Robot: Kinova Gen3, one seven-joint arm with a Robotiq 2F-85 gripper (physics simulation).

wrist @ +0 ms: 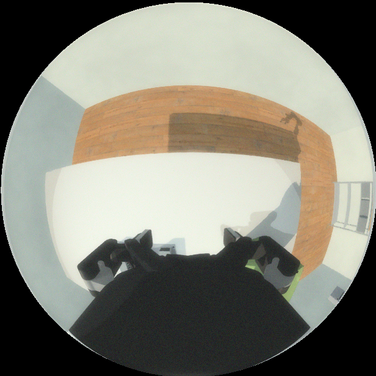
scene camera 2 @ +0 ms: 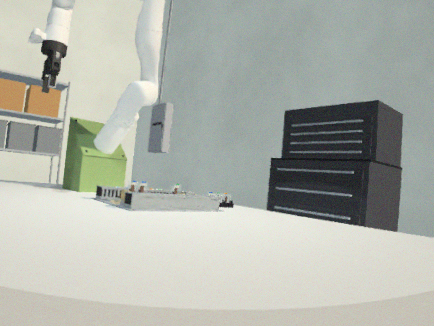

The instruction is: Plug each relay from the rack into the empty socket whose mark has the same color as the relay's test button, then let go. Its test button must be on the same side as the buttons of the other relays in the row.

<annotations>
My gripper shows in the wrist view and in scene camera 2. One and the same spot on my gripper: [wrist: 238, 249] is [scene camera 2: 43, 69].
</annotations>
